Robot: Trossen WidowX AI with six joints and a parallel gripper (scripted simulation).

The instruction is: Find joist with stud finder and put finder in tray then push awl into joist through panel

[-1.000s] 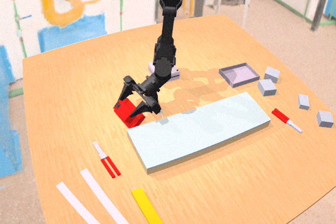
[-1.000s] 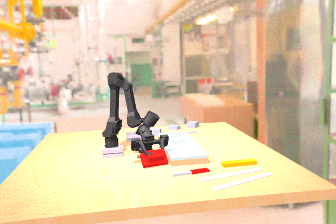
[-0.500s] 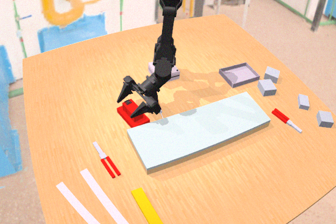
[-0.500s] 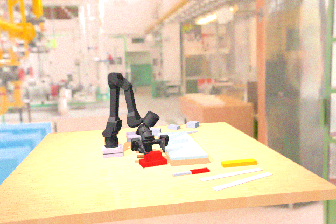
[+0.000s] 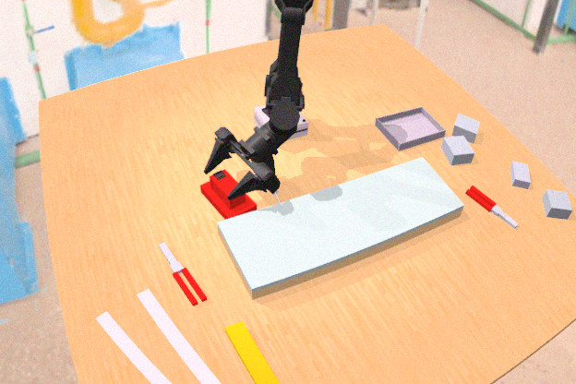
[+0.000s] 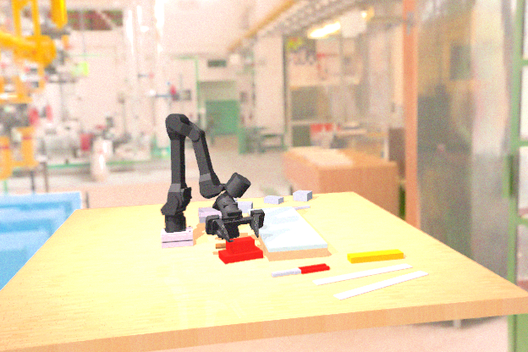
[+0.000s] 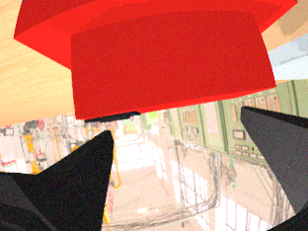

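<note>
Right now my gripper tip is 30 mm to the right of the red stud finder, 20 mm past it and 20 mm above it. From my gripper tip the other things lie so: awl: 130 mm to the left, 60 mm below, 20 mm ahead; yellow strip: 360 mm ahead, 140 mm to the right, 60 mm below; lilac tray: 570 mm to the left, 50 mm below, 30 mm ahead.
</note>
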